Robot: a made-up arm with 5 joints.
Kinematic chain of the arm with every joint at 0, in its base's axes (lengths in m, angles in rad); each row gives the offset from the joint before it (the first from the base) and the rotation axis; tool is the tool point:
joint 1: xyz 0 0 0.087 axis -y
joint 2: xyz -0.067 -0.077 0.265 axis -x
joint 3: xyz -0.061 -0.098 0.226 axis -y
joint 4: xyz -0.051 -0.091 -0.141 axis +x
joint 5: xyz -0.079 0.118 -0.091 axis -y
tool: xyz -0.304 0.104 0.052
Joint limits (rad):
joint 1: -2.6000..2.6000
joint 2: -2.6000..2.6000
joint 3: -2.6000..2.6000
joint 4: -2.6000..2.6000
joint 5: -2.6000..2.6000
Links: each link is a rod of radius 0.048 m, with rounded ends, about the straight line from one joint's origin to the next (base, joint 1, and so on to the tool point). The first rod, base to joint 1, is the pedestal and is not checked.
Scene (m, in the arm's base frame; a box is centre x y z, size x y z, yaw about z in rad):
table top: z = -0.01
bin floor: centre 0.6 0.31 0 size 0.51 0.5 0.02 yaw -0.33
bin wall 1: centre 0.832 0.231 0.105 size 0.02 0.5 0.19 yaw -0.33
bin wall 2: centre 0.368 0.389 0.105 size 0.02 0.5 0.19 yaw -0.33
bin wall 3: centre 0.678 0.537 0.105 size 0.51 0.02 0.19 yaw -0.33
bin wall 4: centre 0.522 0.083 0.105 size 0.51 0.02 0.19 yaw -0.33
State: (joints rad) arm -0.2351 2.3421 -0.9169 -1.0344 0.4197
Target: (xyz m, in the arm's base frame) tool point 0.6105 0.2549 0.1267
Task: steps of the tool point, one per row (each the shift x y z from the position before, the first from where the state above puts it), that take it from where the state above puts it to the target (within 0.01 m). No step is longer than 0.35 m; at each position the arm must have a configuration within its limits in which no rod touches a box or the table.
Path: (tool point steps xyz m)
1: 0.1133 0.0693 0.0454
2: 0.1919 0.1015 0.0377
3: 0.2682 0.0735 0.0050
4: 0.3003 -0.0060 -0.0662
5: 0.2539 -0.1036 -0.1499
6: 0.1356 -0.1798 -0.1989

